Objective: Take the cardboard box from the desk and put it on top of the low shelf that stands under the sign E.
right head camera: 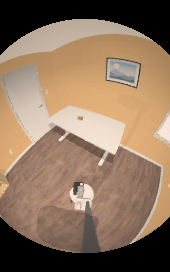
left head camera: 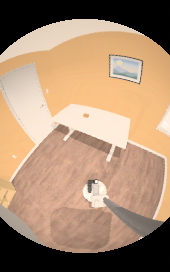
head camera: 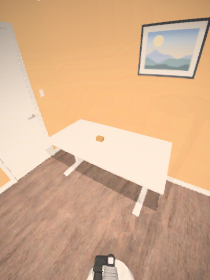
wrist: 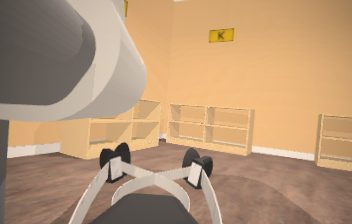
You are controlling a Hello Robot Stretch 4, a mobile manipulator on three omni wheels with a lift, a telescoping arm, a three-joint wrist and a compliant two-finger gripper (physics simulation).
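On a white desk, the points (left head camera: 111, 127) and (head camera: 138, 158) are the same spot.
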